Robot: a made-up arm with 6 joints.
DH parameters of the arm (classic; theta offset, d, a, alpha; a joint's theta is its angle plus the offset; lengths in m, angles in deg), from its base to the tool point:
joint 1: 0 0.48 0.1 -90
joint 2: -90 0 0.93 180
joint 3: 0 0 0.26 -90
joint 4: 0 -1.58 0 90
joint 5: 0 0 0 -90
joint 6: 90 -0.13 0 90
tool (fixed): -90 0 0 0
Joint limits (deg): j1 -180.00..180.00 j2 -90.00..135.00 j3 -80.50..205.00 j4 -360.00..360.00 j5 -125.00..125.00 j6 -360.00..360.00
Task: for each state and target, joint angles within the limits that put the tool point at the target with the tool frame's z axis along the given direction. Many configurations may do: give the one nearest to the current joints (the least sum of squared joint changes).
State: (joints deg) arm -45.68 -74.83 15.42 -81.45 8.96 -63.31
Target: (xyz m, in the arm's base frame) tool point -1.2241 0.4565 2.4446 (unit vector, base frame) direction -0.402 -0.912 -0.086
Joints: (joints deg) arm -20.87 -69.98 29.06 -52.06 5.34 -34.17
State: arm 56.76 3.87 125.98 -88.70 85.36 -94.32
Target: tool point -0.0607 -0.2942 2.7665 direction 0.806 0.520 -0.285
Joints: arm 54.63 24.11 130.97 -69.28 83.46 -57.72
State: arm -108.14 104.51 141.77 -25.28 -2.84 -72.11
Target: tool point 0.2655 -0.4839 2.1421 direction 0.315 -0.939 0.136
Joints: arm -60.85 90.03 187.35 -60.95 1.93 -108.55
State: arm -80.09 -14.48 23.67 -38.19 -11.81 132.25
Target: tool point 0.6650 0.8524 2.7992 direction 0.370 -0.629 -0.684
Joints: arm -123.42 -30.94 76.67 -57.88 -50.95 164.67
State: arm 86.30 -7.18 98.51 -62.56 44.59 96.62
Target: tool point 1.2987 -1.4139 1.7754 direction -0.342 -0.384 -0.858
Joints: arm 130.09 -25.86 126.60 -46.46 61.68 67.89
